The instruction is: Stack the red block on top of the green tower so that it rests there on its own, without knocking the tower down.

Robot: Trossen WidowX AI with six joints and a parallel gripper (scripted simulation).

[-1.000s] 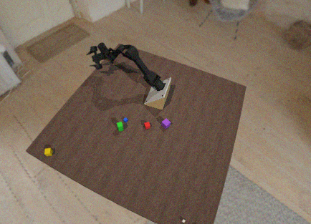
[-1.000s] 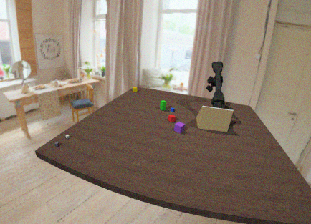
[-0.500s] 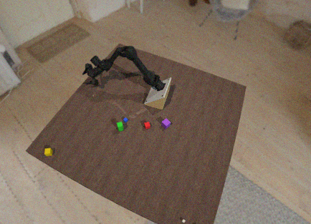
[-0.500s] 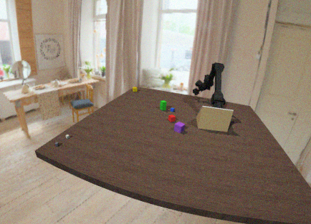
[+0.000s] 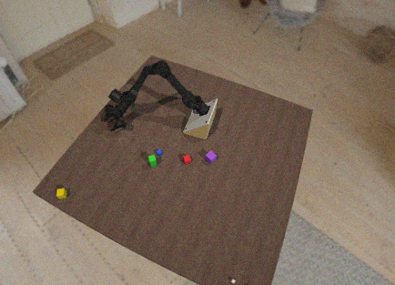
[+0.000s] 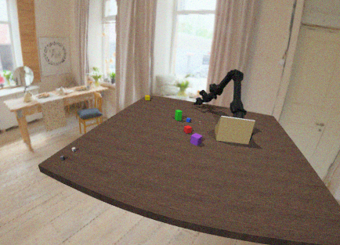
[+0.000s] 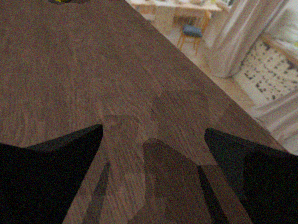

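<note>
The red block is 2 cm ahead of my gripper tip, 53 cm to the left of it and 2 cm below it. The rest, counted from my gripper tip: purple block (4 cm behind, 65 cm to the left, 1 cm below); small blue block (4 cm ahead, 37 cm to the left, 2 cm below); yellow block (47 cm ahead, 1 cm to the right, 2 cm below).
</note>
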